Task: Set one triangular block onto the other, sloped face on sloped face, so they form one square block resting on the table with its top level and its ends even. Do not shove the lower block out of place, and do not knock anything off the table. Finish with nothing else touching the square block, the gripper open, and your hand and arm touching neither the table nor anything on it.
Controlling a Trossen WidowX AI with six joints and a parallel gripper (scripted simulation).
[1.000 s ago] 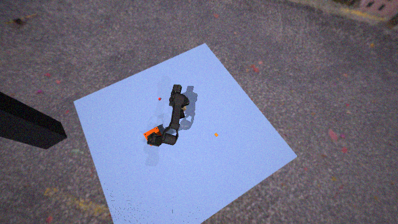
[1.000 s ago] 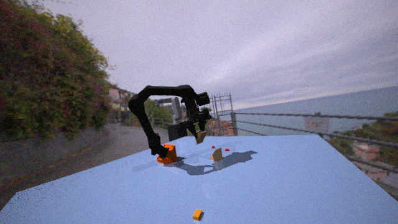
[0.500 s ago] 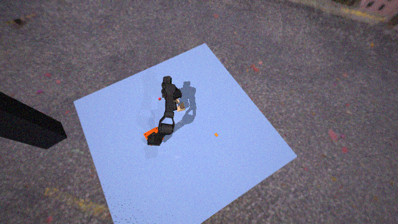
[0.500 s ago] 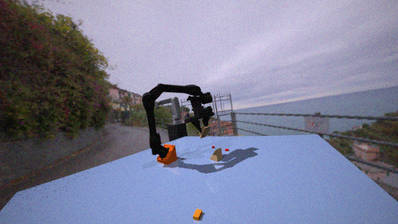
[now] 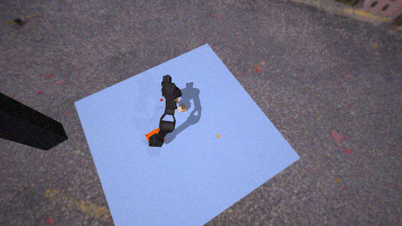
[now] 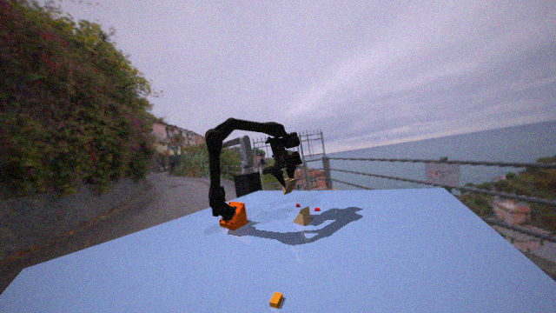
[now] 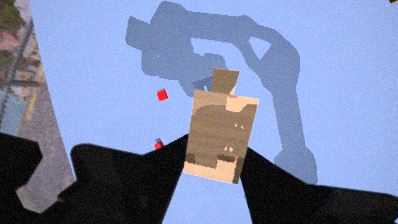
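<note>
The small red cube lies 15 cm below my gripper tip, 11 cm to the left of it and 7 cm ahead of it. The rest, counted from my gripper tip: tan triangular block: 1 cm above; then small orange cube: 38 cm to the right, 15 cm below, 15 cm ahead.
</note>
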